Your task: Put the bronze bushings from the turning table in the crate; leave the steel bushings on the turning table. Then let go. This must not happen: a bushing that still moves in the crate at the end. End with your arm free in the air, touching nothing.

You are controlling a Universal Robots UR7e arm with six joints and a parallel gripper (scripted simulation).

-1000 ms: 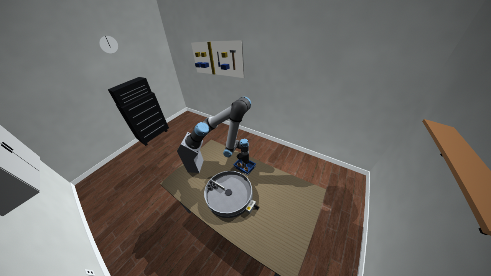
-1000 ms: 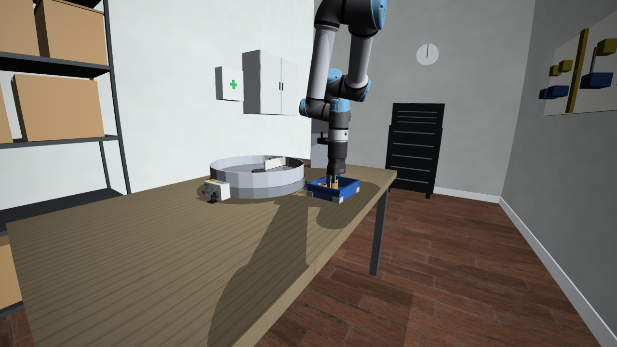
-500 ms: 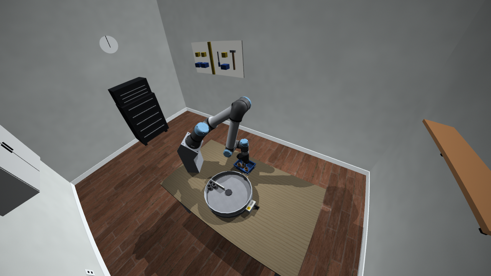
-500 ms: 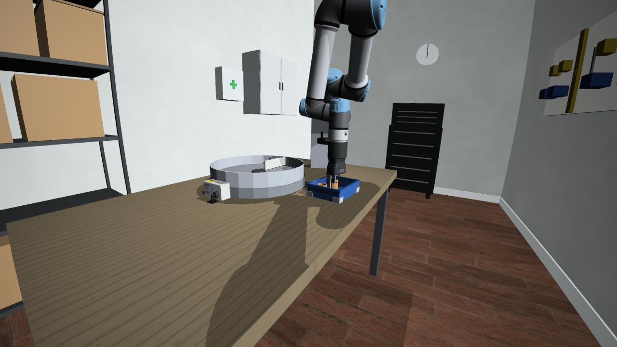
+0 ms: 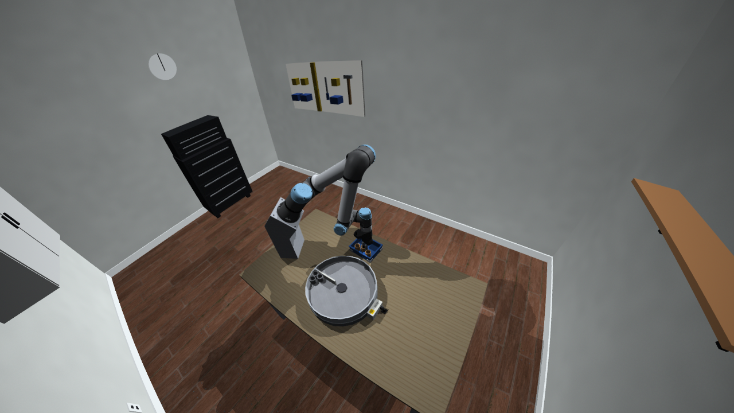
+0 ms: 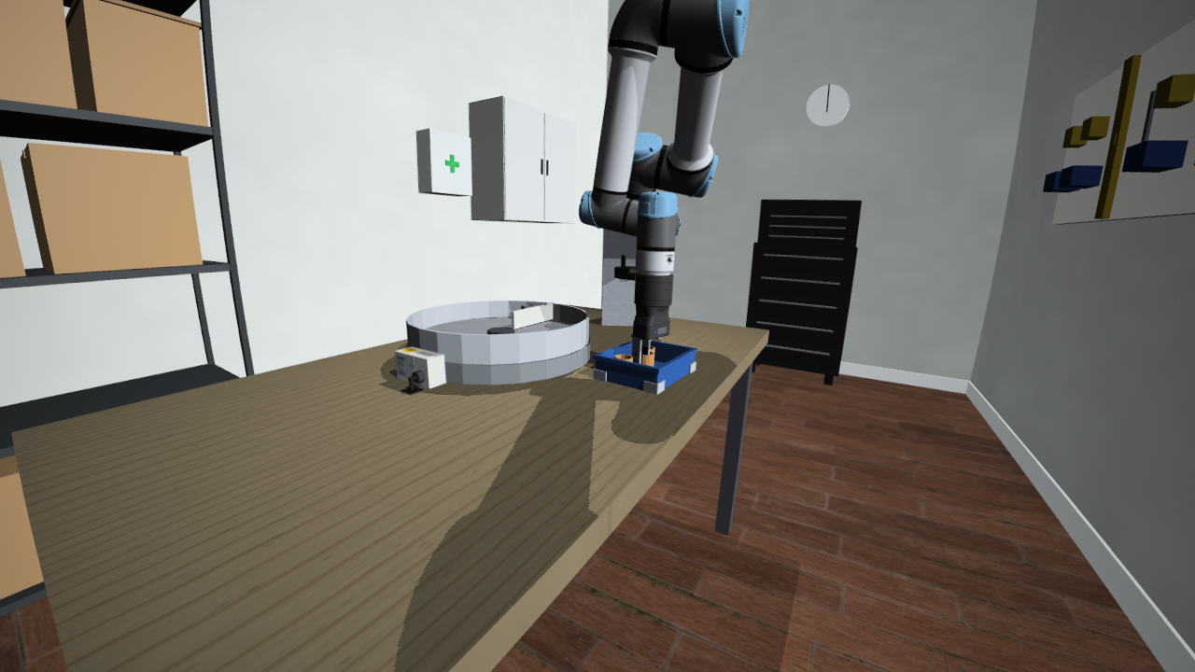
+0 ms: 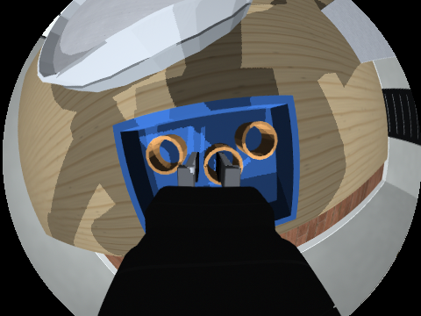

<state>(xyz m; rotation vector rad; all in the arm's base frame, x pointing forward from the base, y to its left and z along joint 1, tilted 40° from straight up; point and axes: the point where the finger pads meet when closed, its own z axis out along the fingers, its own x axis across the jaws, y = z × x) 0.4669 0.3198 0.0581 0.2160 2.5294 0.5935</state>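
Right now my hand is 1 cm past the blue crate, 1 cm to the right of it and 2 cm above it. Round my hand: round grey turning table 13 cm ahead, 32 cm to the right, 1 cm above.
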